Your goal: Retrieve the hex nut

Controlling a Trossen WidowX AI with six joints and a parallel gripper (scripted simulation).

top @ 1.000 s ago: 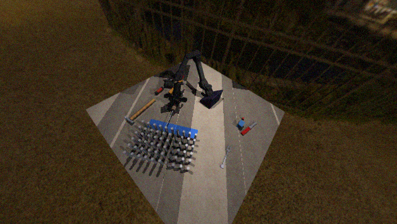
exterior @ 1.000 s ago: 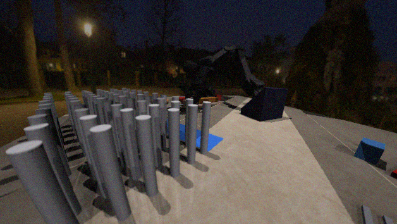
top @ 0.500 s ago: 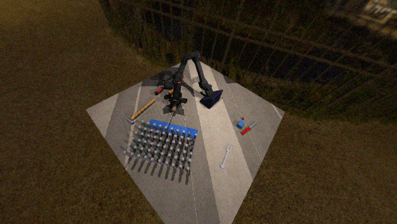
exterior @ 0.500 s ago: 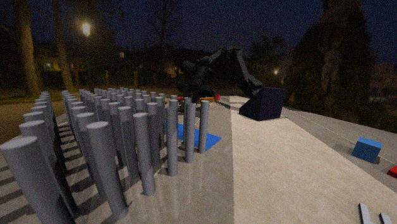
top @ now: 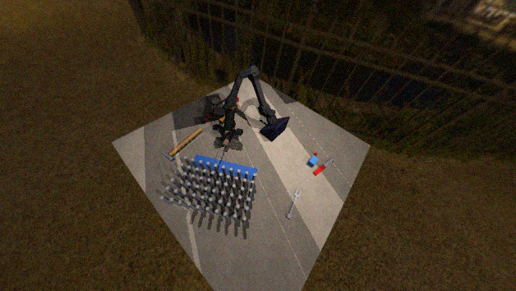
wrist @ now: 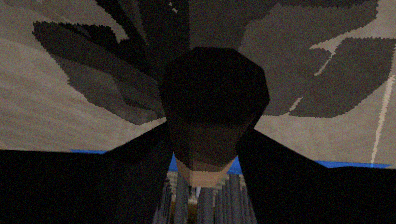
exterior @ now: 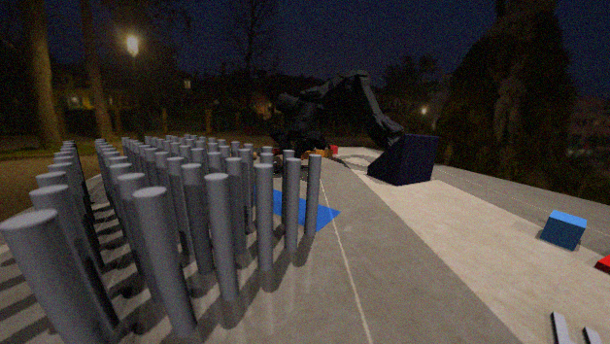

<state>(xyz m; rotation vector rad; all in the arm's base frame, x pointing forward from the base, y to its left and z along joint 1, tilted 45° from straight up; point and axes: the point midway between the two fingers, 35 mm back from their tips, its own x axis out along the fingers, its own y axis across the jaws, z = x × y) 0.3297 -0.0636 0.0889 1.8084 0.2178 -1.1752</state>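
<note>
Now: the blue taped strip 110 mm ahead of my gripper tip, 130 mm to the left of it and 30 mm below it. From my gripper tip the other things lie so: orange piece: 180 mm behind, 220 mm to the right, 10 mm below; grey wrench: 40 mm behind, 550 mm to the left, 30 mm below; long hook tool: 80 mm ahead, 60 mm to the left.
</note>
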